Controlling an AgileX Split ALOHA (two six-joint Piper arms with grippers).
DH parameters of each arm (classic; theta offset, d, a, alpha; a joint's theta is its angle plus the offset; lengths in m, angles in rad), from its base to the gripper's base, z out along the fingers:
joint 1: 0 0.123 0 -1.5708
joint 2: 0.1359 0 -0.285 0
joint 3: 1.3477 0 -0.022 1.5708
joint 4: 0 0.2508 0 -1.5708
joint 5: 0 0 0.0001 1.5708
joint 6: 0 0.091 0 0
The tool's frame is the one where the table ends.
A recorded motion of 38 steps. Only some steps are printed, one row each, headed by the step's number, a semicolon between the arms.
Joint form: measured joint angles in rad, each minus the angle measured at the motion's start. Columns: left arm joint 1, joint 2, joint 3, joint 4, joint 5, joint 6; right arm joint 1, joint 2, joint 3, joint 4, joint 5, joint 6.
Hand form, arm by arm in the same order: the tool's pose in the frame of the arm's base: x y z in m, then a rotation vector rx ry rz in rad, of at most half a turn. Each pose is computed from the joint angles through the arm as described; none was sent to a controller.
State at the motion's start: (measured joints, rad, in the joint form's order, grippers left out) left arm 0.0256 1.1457 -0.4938 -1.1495 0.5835 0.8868; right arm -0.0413 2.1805 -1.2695 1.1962 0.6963 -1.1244
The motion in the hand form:
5: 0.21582 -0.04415 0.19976 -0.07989 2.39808 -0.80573; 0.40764 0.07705 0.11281 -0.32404 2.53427 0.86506
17: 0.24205 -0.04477 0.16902 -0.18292 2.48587 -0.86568; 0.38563 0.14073 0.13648 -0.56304 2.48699 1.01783
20: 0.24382 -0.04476 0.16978 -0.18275 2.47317 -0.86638; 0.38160 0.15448 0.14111 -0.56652 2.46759 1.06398
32: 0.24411 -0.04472 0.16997 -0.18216 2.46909 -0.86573; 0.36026 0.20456 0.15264 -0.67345 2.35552 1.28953
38: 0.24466 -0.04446 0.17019 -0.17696 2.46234 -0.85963; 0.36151 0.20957 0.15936 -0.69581 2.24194 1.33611
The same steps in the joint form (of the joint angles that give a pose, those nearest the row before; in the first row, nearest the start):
5: 0.0000 0.1520 -0.0018 -0.2037 0.0085 0.1632; 0.0945 -0.0365 0.0000 -0.0048 0.0152 0.0000
17: 0.0000 0.3524 -0.0494 -0.3006 0.0146 0.2214; 0.2421 -0.0880 0.0009 0.0085 0.1034 0.0000
20: 0.0000 0.3550 -0.0529 -0.3207 0.0135 0.2400; 0.2740 -0.0945 0.0009 0.0470 0.1114 0.0000
32: 0.0000 0.3550 -0.0529 -0.3275 0.0127 0.2471; 0.3871 -0.0956 0.0009 0.2053 0.2043 -0.0824
38: 0.0000 0.3550 -0.0529 -0.3380 0.0088 0.2625; 0.3915 -0.0956 0.0009 0.3077 0.2332 -0.1969

